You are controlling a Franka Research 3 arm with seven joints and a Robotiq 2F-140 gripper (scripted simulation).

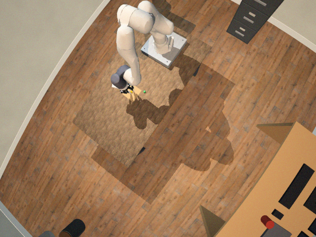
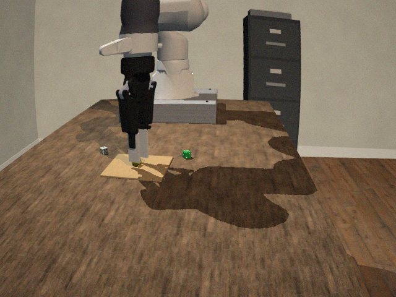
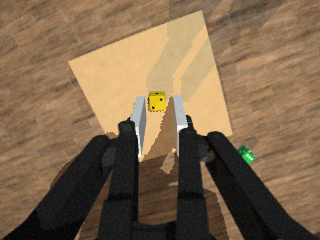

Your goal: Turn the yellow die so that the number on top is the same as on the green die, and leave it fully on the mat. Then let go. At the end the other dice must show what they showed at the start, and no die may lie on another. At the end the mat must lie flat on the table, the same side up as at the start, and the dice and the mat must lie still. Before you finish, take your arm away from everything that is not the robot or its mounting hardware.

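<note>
My gripper is now 1 cm to the left of the yellow die and 4 cm above it. Round my hand: white die (10 cm behind, 10 cm to the right, 4 cm below); then tan mat (5 cm below); then green die (5 cm behind, 11 cm to the left, 4 cm below).
</note>
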